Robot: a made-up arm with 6 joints.
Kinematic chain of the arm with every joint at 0, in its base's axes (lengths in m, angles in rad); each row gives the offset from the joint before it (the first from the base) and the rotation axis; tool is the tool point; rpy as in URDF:
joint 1: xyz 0 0 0.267 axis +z
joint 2: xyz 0 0 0 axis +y
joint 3: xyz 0.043 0 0.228 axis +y
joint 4: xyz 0.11 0 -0.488 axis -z
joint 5: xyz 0 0 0 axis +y
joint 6: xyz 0.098 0 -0.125 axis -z
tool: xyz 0 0 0 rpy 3.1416 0 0
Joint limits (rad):
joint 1: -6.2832..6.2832
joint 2: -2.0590..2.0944
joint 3: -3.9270..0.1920
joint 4: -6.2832..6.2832
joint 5: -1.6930..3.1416
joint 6: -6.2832..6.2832
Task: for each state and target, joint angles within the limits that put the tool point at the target. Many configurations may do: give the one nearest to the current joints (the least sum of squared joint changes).
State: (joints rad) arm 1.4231 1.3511 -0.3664 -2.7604 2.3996 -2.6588
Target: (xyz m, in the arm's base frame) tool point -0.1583 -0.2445 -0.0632
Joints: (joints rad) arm 0.9294 1.7487 -0.1384 -3.0186 2.1775 -2.6588
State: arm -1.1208 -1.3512 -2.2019 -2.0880 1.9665 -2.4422
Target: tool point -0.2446 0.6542 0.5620
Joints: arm -1.4139 -1.5750 -2.2662 -2.0709 2.2401 -2.4422
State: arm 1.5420 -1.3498 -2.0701 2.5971 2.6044 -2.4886
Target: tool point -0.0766 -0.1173 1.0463
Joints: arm 1.5018 -0.7151 -1.9908 2.6851 2.0159 -2.4886
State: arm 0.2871 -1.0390 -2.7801 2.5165 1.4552 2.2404
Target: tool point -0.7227 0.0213 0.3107
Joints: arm 0.1051 -1.0397 -3.4312 2.4825 2.1606 2.2404
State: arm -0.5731 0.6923 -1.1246 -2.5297 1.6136 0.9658
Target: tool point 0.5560 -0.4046 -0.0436
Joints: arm -0.5421 0.9179 -1.4383 -2.5952 1.4742 0.9658
